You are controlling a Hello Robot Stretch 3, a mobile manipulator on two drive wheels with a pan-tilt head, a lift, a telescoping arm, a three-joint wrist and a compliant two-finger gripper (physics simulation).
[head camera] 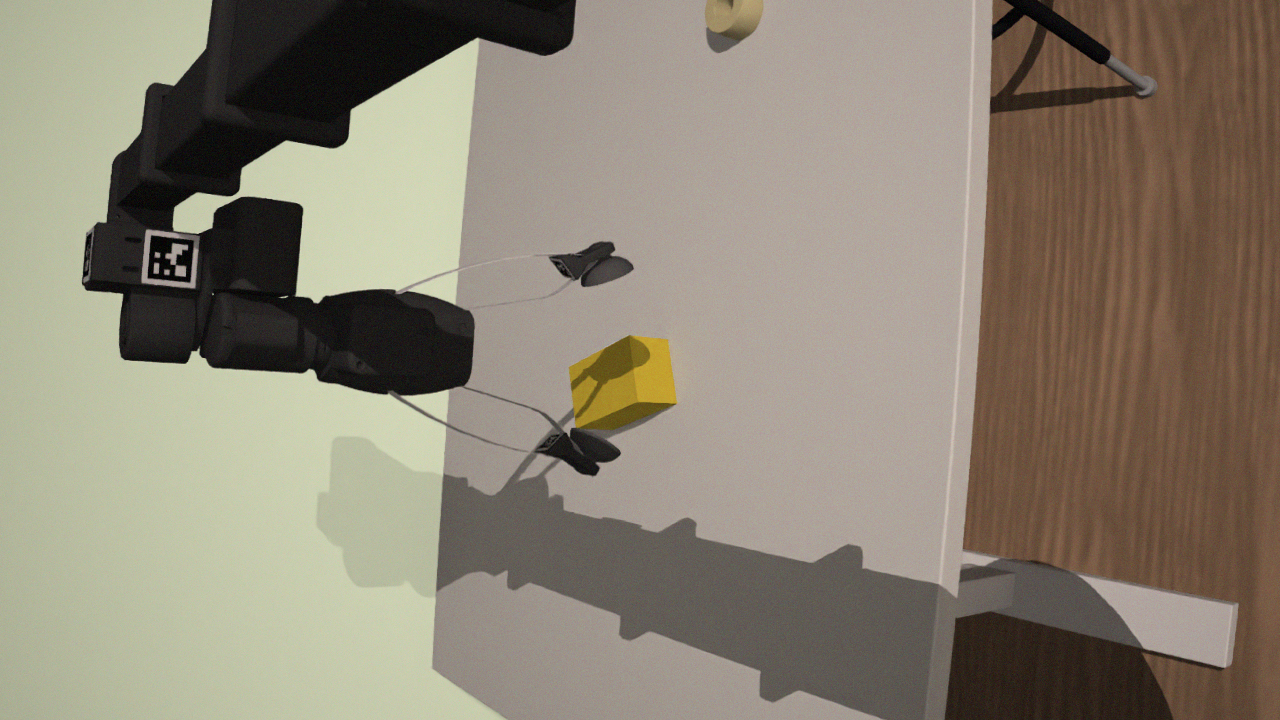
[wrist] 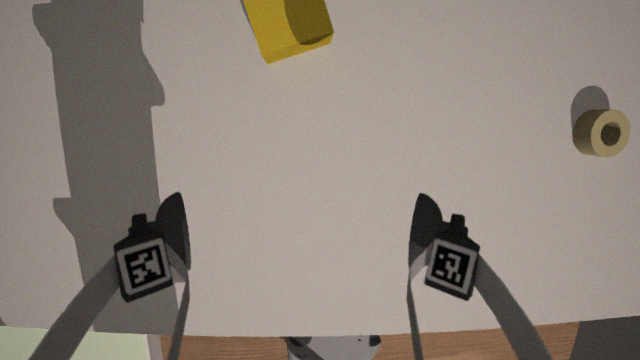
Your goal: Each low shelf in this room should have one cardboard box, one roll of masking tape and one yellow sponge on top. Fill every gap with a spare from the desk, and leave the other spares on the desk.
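Places are measured from the robot's base along level axes (x down, y left, z ahead), in centimetres.
Where they show: gripper, fingertip midpoint: [head camera: 620, 360] [wrist: 301, 220].
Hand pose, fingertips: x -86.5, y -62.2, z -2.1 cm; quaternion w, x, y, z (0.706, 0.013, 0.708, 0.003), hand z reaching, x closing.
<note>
Each offset is from my fingertips to the top centre of the thing. "pt": to the spot under its first point. Level surfaces: height alone.
A yellow sponge {dx +10.0, dy -16.4, dz +1.7 cm} [head camera: 617, 385] [wrist: 295, 30] lies on the pale desk {dx +14.5 cm} [head camera: 805, 268] [wrist: 300, 150]. In the wrist view it is cut off by the top edge, ahead of the fingertips and a little left of the middle. My gripper [head camera: 601, 356] [wrist: 301, 220] is open and empty, held above the desk. In the head view its fingers appear on either side of the sponge, without holding it. A roll of masking tape {dx +12.0, dy -4.2, dz -32.1 cm} [head camera: 747, 19] [wrist: 584, 134] is on the desk, at the top edge in the head view and at the right in the wrist view. No low shelf or cardboard box shows.
My arm [head camera: 277, 71] reaches over the desk, and its shadow falls across the top. Pale green wall [head camera: 89, 492] borders the desk's far edge. A thin black leg {pt dx +66.0, dy -0.6, dz -44.9 cm} [head camera: 1065, 34] and the desk's white foot {pt dx +84.0, dy +6.6, dz +27.7 cm} [head camera: 1163, 617] stand on the wooden floor {dx +86.5 cm} [head camera: 1118, 358]. My base [wrist: 340, 348] shows below the desk edge.
</note>
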